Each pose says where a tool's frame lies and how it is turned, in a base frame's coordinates. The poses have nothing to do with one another.
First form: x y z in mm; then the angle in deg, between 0 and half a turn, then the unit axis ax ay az.
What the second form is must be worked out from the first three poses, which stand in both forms.
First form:
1: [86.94 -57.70 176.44 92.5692 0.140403 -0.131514 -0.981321]
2: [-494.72 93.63 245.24 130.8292 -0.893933 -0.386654 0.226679]
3: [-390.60 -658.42 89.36 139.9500 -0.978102 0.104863 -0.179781]
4: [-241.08 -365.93 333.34 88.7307 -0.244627 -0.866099 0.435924]
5: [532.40 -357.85 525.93 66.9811 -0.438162 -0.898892 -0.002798]
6: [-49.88 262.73 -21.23 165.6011 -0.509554 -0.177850 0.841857]
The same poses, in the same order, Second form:
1: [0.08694 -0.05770 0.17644 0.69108 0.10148 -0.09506 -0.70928]
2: [-0.49472 0.09363 0.24524 0.41605 -0.81289 -0.35160 0.20613]
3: [-0.39060 -0.65842 0.08936 0.34243 -0.91897 0.09852 -0.16891]
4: [-0.24108 -0.36593 0.33334 0.71490 -0.17105 -0.60560 0.30481]
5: [0.53240 -0.35785 0.52593 0.83398 -0.24178 -0.49601 -0.00154]
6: [-0.04988 0.26273 -0.02123 0.12532 -0.50554 -0.17645 0.83522]
